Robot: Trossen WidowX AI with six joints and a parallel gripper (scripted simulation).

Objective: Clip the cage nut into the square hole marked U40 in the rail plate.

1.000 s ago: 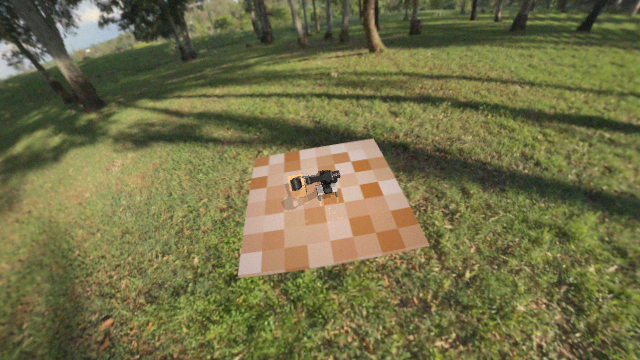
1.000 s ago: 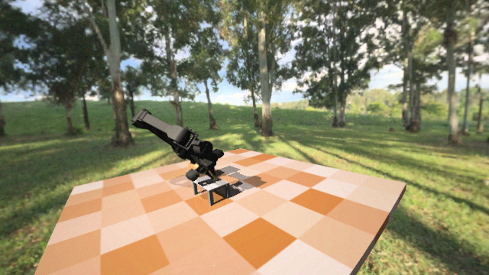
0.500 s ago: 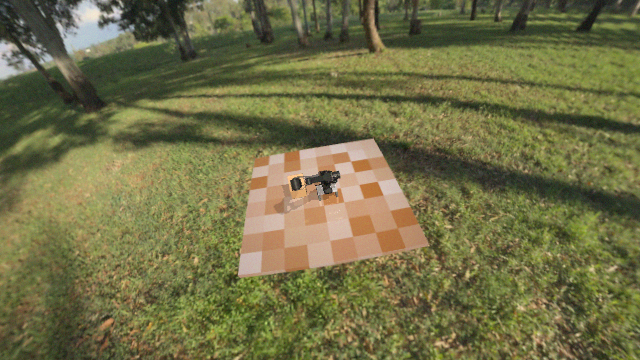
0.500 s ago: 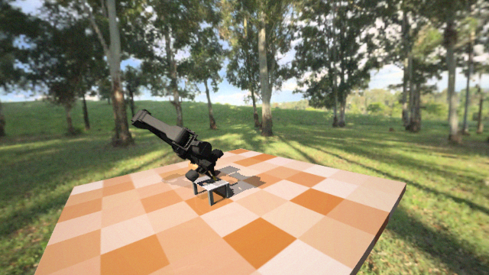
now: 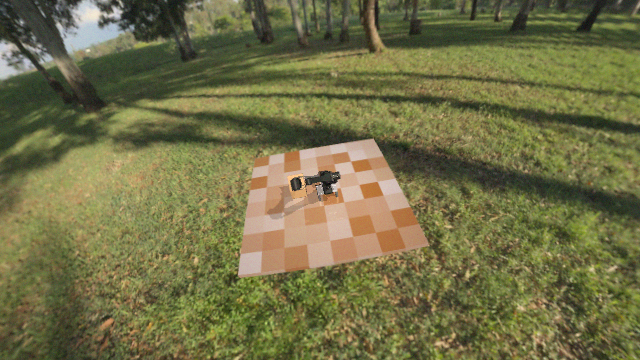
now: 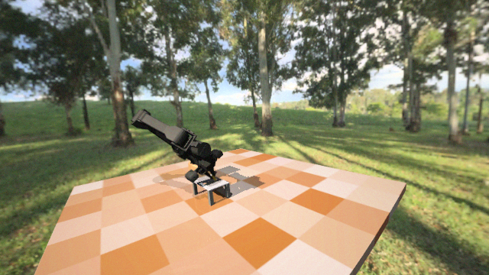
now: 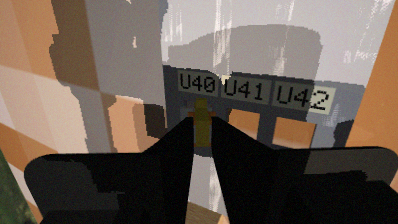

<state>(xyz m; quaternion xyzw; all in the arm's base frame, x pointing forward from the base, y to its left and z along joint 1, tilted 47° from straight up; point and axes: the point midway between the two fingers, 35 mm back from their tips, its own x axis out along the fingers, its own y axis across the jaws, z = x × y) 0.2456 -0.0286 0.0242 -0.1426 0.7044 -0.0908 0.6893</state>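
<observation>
Right now my gripper tip is 10 mm above the cage nut.
</observation>
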